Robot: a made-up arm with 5 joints.
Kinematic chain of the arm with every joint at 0, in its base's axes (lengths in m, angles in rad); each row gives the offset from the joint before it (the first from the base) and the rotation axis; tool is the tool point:
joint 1: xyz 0 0 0.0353 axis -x
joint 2: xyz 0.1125 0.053 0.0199 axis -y
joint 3: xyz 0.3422 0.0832 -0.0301 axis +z
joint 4: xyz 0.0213 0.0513 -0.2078 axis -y
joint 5: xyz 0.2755 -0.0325 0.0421 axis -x
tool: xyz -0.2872 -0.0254 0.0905
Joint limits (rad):
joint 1: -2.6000..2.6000
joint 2: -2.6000..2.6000
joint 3: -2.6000..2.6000
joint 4: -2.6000..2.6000
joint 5: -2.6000..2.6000
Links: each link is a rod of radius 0.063 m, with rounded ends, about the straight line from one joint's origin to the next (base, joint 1, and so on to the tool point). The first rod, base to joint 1, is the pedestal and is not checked.
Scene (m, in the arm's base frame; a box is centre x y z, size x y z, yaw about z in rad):
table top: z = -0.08
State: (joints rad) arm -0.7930 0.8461 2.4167 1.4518 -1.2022
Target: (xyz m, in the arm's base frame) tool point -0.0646 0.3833 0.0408
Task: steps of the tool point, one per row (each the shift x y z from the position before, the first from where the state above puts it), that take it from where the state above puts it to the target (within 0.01 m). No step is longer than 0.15 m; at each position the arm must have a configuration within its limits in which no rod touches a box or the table.
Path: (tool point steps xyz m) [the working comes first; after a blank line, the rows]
Joints at the target: -1.4841 -1.4276 1.4405 1.4214 -0.4316
Straight joint move there: touches the table top.

1: 0.0291 0.0321 -0.0922
2: -0.0127 0.0683 -0.0730
3: -0.0538 0.0831 -0.0336
4: -0.0859 0.0702 0.0117
5: -0.1035 0.0346 0.0474
6: -0.0866 0.0646 -0.0208
7: -0.1017 0.0394 -0.0260
8: -0.1096 0.0105 -0.0267
9: -0.1096 -0.0196 -0.0223

